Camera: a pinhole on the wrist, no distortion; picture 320 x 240 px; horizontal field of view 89.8 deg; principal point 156.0 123.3 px. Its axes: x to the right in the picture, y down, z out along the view. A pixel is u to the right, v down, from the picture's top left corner.
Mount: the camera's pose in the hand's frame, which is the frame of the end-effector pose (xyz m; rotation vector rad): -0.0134 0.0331 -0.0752 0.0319 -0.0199 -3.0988
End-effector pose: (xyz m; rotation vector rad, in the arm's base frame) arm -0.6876 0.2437 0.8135 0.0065 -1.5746 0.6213
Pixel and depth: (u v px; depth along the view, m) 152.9 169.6 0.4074
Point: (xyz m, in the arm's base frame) -0.9651 0.0444 0.8449
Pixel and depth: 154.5 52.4 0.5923
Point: -1.2684 0.2901 0.6852
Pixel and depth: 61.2 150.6 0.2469
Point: -0.8649 0.2228 0.9377
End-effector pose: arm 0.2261 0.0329 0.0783 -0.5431 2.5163 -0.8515
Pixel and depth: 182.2 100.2 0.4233
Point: 0.4580 -0.0143 -0.2074
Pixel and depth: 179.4 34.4 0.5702
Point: 0.4965 0.1196 -0.4668
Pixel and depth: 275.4 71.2 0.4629
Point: 0.6898 0.1633 -0.2063
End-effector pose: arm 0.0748 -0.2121 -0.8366 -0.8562 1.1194 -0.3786
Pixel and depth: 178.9 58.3 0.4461
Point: 0.3344 0.1360 -0.8793
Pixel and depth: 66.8 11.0 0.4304
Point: 0.4296 0.0201 -1.1689
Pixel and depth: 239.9 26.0 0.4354
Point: 0.2403 0.2880 -0.8350
